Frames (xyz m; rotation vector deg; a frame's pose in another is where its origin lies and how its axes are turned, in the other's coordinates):
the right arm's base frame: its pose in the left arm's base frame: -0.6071 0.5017 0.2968 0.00 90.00 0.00
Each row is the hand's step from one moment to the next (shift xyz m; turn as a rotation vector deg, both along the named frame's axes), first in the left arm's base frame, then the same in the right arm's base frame.
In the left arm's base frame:
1: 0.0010 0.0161 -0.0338 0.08 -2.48 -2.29
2: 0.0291 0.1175 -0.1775 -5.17 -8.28 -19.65
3: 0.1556 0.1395 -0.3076 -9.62 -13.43 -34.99
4: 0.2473 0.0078 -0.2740 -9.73 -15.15 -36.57
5: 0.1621 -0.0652 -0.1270 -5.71 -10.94 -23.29
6: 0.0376 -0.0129 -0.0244 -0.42 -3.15 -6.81
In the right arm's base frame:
1: 0.0338 0.0161 0.0010 2.29 -2.48 0.08
2: 0.1775 0.1175 0.0291 19.65 -8.28 -5.17
3: 0.3076 0.1395 0.1556 34.99 -13.43 -9.62
4: 0.2740 0.0078 0.2473 36.57 -15.15 -9.73
5: 0.1270 -0.0652 0.1621 23.29 -10.94 -5.71
6: 0.0244 -0.0129 0.0376 6.81 -3.15 -0.42

